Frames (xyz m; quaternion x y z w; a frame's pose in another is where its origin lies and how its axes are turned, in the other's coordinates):
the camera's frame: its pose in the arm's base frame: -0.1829 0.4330 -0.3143 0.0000 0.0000 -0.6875 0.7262
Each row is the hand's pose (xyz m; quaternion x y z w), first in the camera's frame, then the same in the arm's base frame.
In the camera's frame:
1: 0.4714 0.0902 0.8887 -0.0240 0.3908 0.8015 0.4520
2: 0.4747 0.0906 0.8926 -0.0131 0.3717 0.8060 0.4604
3: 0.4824 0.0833 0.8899 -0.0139 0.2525 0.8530 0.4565
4: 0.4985 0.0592 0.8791 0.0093 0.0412 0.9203 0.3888
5: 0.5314 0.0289 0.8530 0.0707 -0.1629 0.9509 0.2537
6: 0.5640 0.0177 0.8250 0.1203 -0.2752 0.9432 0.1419
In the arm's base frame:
1: -0.0670 -0.0328 0.5744 0.2512 0.3003 0.2713 0.8793
2: -0.0665 -0.0360 0.5783 0.2460 0.2789 0.2688 0.8885
3: -0.0733 -0.0441 0.5756 0.1635 0.1929 0.3056 0.9180
4: -0.0965 -0.0615 0.5648 0.0351 0.0235 0.4010 0.9151
5: -0.1250 -0.0960 0.5387 -0.0606 -0.1669 0.5161 0.8379
6: -0.1344 -0.1292 0.5107 -0.1018 -0.2826 0.5874 0.7515

